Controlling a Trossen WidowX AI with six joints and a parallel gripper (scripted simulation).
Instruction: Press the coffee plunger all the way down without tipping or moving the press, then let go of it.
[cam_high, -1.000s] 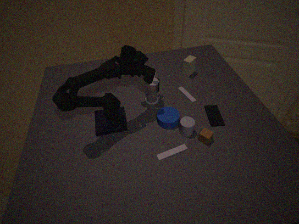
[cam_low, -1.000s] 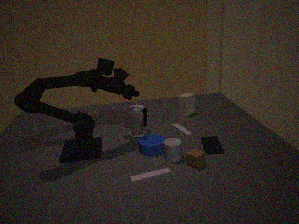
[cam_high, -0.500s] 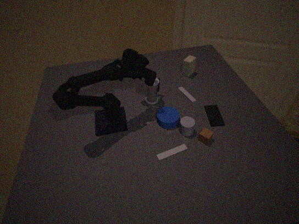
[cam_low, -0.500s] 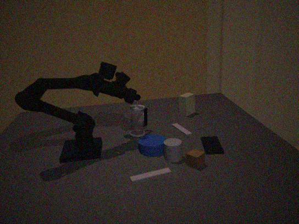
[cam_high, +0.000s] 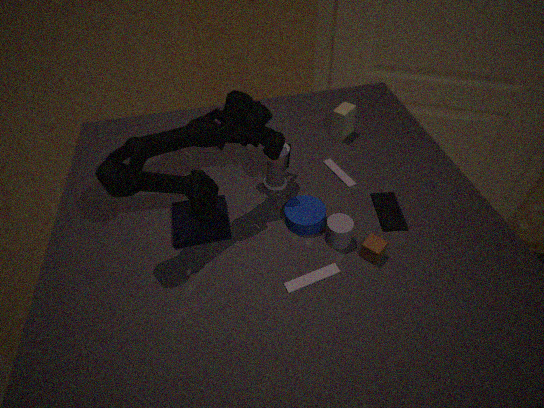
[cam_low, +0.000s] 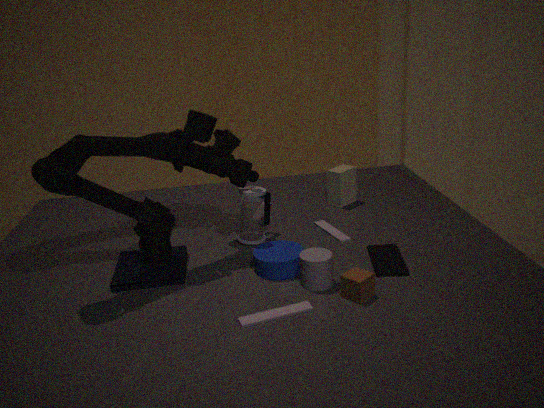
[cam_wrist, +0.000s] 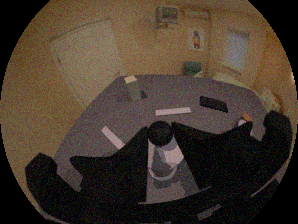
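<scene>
Now: gripper tip 90 mm above the coffee press. The rest, counted from my gripper tip: grey cylinder (130 mm ahead, 260 mm to the right, 140 mm below); then pale block (250 mm ahead, 230 mm to the left, 120 mm below); then blue round box (50 mm ahead, 180 mm to the right, 160 mm below).
</scene>
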